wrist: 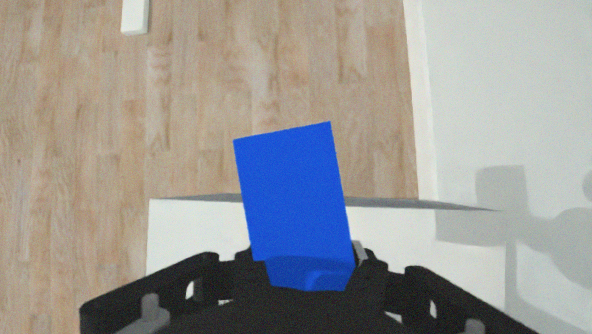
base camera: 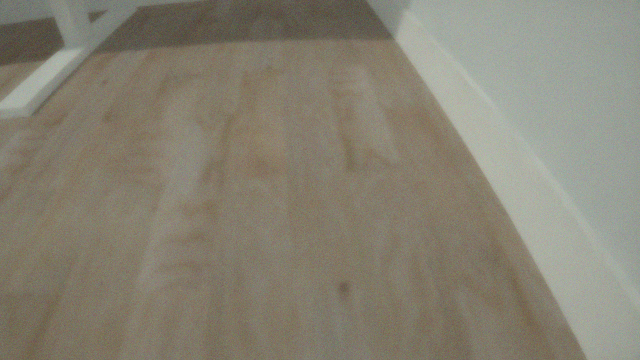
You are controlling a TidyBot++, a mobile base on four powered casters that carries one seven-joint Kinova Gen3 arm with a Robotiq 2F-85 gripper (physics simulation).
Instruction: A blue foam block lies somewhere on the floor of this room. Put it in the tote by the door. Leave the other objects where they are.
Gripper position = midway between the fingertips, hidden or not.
I see my gripper [wrist: 311, 252] and a blue foam block [wrist: 292, 194].
